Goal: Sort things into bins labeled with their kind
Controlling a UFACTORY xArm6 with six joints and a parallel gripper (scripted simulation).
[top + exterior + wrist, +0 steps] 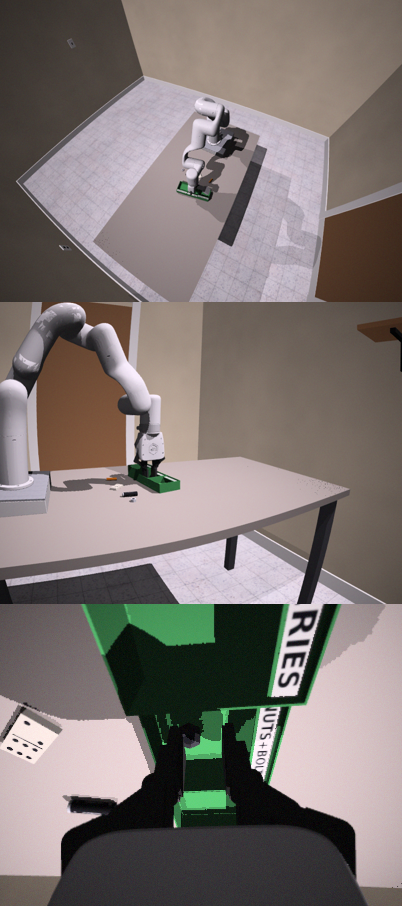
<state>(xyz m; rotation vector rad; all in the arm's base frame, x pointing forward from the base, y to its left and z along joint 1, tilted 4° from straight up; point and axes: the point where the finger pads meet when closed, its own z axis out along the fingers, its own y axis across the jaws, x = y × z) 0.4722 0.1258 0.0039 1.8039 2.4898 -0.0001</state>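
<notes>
My hand is 10 mm short of the green three-bin tray and 20 mm above it. The rest, counted from my hand: white domino: 130 mm behind, 40 mm to the right, 30 mm below; black nut: 10 mm behind, 30 mm below; orange battery: 140 mm behind, 60 mm to the left, 30 mm below.
</notes>
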